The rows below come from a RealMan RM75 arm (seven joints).
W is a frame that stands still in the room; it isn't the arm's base.
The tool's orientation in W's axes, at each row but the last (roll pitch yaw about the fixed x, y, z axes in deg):
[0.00 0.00 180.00]
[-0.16 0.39 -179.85]
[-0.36 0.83 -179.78]
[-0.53 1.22 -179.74]
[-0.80 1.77 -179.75]
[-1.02 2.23 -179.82]
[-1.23 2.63 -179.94]
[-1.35 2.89 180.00]
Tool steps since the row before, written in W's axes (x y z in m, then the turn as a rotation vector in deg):
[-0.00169 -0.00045 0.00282 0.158 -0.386 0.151]
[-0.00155 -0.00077 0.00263 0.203 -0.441 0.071]
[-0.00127 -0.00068 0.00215 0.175 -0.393 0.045]
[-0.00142 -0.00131 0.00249 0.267 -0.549 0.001]
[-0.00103 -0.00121 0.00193 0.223 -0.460 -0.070]
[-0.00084 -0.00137 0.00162 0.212 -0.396 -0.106]
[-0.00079 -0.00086 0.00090 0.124 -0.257 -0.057]
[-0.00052 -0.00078 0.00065 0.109 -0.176 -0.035]
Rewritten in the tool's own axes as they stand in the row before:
[0.00169 0.00045 0.00282 -0.158 0.386 0.151]
[0.00153 0.00076 0.00264 -0.202 0.441 0.071]
[0.00124 0.00066 0.00217 -0.174 0.393 0.045]
[0.00137 0.00128 0.00253 -0.264 0.550 0.000]
[0.00098 0.00118 0.00198 -0.219 0.462 -0.070]
[0.00078 0.00134 0.00168 -0.206 0.399 -0.107]
[0.00075 0.00084 0.00095 -0.121 0.258 -0.057]
[0.00049 0.00076 0.00069 -0.107 0.177 -0.036]

